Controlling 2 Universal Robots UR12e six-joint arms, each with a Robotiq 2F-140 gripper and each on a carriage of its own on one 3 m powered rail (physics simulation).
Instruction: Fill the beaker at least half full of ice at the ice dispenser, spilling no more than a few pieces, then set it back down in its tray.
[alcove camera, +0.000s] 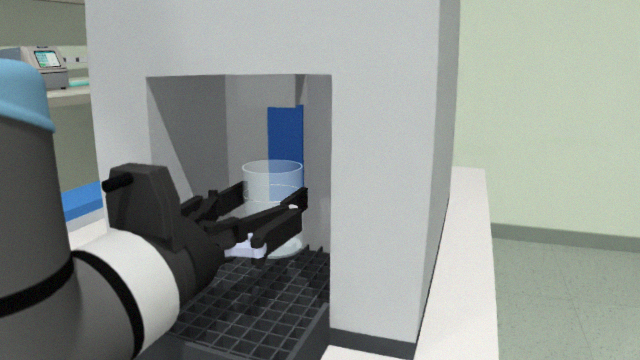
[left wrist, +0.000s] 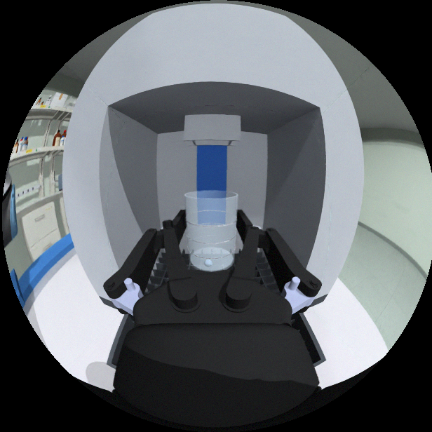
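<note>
The clear glass beaker (alcove camera: 272, 181) (left wrist: 211, 232) stands upright inside the dispenser's alcove, above the drip grate. A small pale piece (left wrist: 208, 262), like a bit of ice, shows at its bottom; I see no other fill. My left gripper (alcove camera: 274, 200) (left wrist: 210, 217) is shut on the beaker, one finger on each side of it. The ice dispenser (alcove camera: 385, 165) (left wrist: 215, 45) surrounds the alcove. Its chute (left wrist: 212, 128) hangs over and behind the beaker, with a blue panel (alcove camera: 282, 130) (left wrist: 211, 167) below it. My right gripper and the beaker's tray do not show.
The black drip grate (alcove camera: 250, 295) lies under the left gripper. The alcove's side walls (alcove camera: 187, 125) (left wrist: 295, 175) stand close on both sides of the fingers. A blue object (alcove camera: 82, 202) (left wrist: 45, 265) lies on the bench at the left. A shelf with bottles (left wrist: 45, 150) is farther left.
</note>
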